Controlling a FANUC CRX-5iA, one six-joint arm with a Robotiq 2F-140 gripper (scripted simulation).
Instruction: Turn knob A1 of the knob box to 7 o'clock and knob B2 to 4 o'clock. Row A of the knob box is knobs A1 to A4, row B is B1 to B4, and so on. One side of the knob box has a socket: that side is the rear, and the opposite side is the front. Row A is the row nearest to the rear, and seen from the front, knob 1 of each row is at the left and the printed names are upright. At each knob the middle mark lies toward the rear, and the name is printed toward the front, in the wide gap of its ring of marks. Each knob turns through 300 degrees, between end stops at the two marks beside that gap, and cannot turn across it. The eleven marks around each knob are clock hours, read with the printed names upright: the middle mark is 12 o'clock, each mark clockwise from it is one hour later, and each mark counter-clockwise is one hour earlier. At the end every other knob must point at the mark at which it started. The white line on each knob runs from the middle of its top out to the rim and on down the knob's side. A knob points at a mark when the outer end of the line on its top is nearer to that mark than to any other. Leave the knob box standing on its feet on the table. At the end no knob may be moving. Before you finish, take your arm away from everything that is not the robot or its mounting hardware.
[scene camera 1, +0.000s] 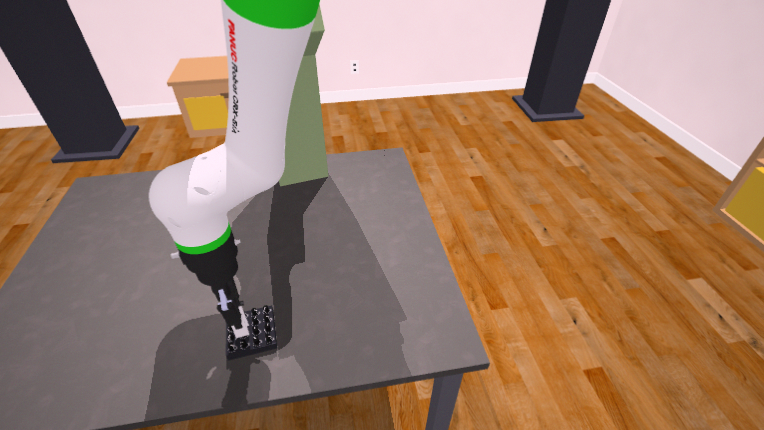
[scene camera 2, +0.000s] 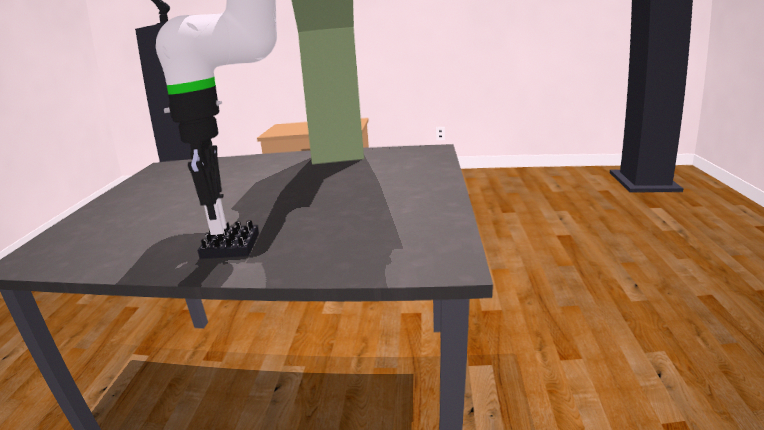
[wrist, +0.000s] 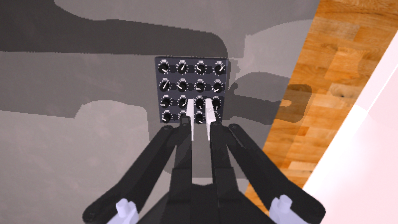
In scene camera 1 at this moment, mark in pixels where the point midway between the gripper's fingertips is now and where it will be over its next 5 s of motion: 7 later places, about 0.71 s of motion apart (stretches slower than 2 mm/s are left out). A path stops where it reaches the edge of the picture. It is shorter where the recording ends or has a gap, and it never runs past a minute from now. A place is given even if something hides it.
My gripper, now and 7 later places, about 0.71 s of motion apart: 242, 330; 243, 333; 240, 326; 239, 323; 239, 322; 238, 321; 238, 319; 237, 318
